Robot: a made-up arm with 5 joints.
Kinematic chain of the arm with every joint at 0, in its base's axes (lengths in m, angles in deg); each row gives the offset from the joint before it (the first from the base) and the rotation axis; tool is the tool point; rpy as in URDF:
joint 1: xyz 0 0 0.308 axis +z
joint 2: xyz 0 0 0 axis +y
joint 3: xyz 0.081 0 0.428 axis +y
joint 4: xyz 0.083 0 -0.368 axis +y
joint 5: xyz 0.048 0 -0.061 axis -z
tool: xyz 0 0 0 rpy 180 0 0
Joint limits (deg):
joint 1: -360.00..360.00
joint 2: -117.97..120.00
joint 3: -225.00..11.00
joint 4: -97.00..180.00
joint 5: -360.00..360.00
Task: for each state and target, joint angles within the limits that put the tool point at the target. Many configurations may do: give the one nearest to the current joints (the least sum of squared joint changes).
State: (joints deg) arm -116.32 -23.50 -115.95 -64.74 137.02
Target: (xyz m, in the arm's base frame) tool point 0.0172 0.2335 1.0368
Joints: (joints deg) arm -94.21 -45.22 -108.24 -75.74 137.02
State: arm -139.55 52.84 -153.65 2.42 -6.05
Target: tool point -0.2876 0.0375 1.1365
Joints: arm -187.43 16.14 -167.58 2.37 -6.05
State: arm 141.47 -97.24 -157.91 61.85 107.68
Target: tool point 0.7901 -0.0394 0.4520
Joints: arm 177.15 -111.26 -122.98 80.76 107.68
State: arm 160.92 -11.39 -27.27 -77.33 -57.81
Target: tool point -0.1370 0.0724 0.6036
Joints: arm 152.15 -36.62 -13.34 -84.34 -57.81
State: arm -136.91 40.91 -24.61 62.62 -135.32
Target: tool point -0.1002 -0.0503 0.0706
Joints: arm -153.34 69.71 -16.96 59.71 -135.32
